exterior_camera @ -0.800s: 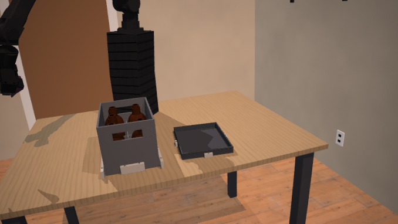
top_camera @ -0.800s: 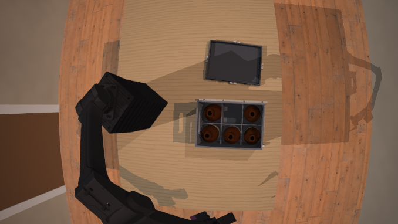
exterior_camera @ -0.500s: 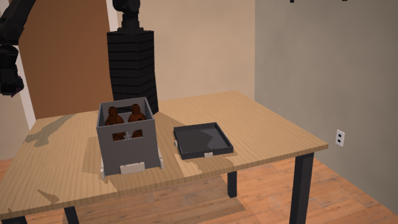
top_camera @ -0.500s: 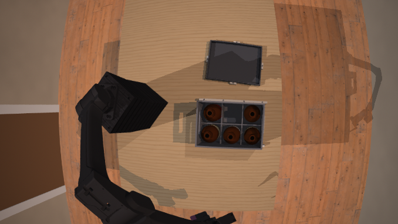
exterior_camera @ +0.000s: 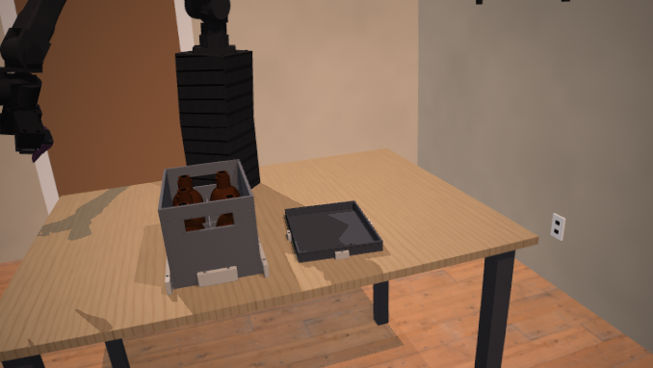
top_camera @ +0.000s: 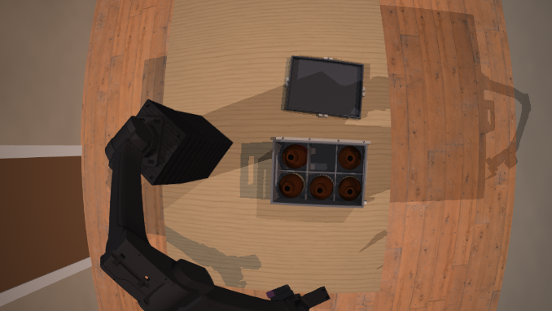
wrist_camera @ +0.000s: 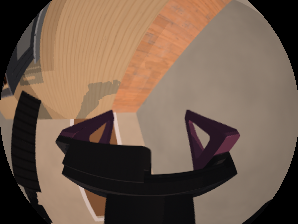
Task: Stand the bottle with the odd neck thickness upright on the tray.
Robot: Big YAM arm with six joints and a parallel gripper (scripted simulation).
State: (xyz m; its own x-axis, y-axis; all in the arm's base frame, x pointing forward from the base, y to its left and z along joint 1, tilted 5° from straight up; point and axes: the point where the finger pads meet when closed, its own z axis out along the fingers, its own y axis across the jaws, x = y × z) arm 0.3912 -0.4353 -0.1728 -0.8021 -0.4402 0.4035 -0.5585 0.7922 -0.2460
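My hand is 41 cm to the right of the grey crate, 18 cm above it and 3 cm short of it. The rest, counted from my hand: dark tray (69 cm to the left, 25 cm below, 1 cm ahead).
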